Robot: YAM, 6 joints.
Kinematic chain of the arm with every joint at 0, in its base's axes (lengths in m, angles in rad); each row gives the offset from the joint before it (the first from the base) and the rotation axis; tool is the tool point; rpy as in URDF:
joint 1: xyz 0 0 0.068 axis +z
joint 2: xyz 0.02 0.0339 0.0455 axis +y
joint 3: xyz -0.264 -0.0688 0 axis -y
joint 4: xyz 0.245 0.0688 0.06 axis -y
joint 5: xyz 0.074 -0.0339 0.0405 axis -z
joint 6: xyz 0.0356 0 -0.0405 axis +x
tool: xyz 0 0 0 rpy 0 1.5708 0
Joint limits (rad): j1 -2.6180..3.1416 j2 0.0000..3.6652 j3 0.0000..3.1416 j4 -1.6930..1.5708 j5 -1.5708..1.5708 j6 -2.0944..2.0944
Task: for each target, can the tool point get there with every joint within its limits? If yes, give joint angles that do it. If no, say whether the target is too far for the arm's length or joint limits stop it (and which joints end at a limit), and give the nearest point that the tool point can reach.
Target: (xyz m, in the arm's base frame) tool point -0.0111 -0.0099 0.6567
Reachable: yes | joints -0.1732 0.9376 1.7829 0.6384 0.3343 -0.0123
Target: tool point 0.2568 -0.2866 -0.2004
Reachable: yes | joints -0.9302 3.1741 1.5193 0.9040 -1.3348 0.7716
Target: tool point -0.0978 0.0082 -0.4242
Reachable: no: joint limits stop it (at a limit: joint 2) | nearest point -0.1224 0.0103 -0.3578 | short by 0.071 m
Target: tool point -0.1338 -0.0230 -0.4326
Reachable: no: joint limits stop it (at a limit: joint 1, joint 2) | nearest point -0.1522 -0.0077 -0.3664 | short by 0.070 m
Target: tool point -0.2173 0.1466 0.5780
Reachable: yes | joints -0.5014 0.6142 1.8868 1.2206 -0.7444 1.5594
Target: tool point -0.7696 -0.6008 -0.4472
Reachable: no: too far | nearest point -0.4417 -0.3448 -0.2022 | short by 0.483 m
